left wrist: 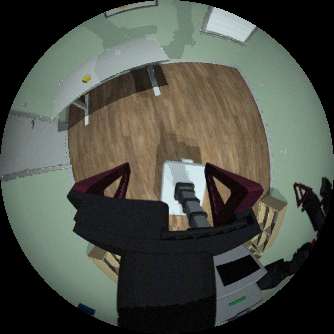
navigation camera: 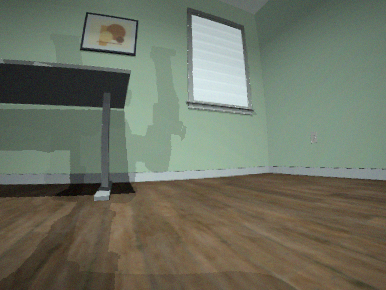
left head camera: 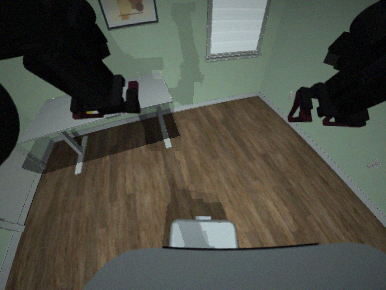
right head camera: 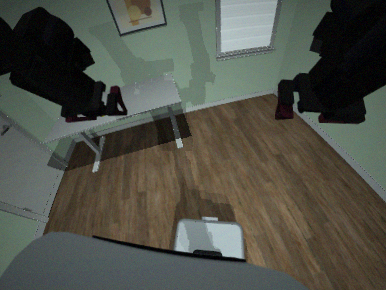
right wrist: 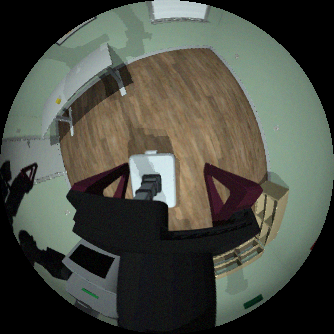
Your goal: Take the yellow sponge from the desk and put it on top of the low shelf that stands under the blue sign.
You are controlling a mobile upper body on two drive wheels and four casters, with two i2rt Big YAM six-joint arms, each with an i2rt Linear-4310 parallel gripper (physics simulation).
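Frame: origin at the left arm's base, x ahead, y left, z up, level; millimetres.
Seen in the pictures: left gripper, fingertip midpoint: (left wrist: 166,166) (left head camera: 121,112) (right head camera: 111,115) (right wrist: 34,165); right gripper, fingertip midpoint: (left wrist: 296,183) (left head camera: 306,121) (right head camera: 297,118) (right wrist: 166,166).
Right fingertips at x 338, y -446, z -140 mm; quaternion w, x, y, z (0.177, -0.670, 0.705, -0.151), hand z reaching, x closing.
Note:
Offsets run from my right fingertips to a thing's middle. "pt": to the spot under its first point. Level surfaces: height alone.
The yellow sponge {796 mm ahead, 1366 mm left, 527 mm down} (left wrist: 86,79) (right wrist: 58,101) lies on the white desk {550 mm down} (left head camera: 150,94) (right head camera: 157,94) (left wrist: 142,52) (right wrist: 95,66). In the head views, the left gripper mostly hides it. A dark blue sign (left wrist: 86,309) shows at the lower left of the left wrist view. A low wooden shelf (left wrist: 95,253) shows partly near it, with the rest hidden behind the gripper body. My left gripper (left head camera: 110,104) (right head camera: 98,112) (left wrist: 166,166) is open and empty, well away from the desk. My right gripper (left head camera: 318,119) (right head camera: 310,115) (right wrist: 166,166) is open and empty, in front of the right wall.
Another wooden shelf (left wrist: 275,202) (right wrist: 276,192) stands at the right of the wrist views. A green sign (right wrist: 253,301) is at the bottom of the right wrist view. A grey door (right head camera: 25,175) (left wrist: 32,145) is at the left. A desk leg {pt 1198 mm ahead, 763 mm left, 957 mm down} (navigation camera: 105,145) stands on the wood floor.

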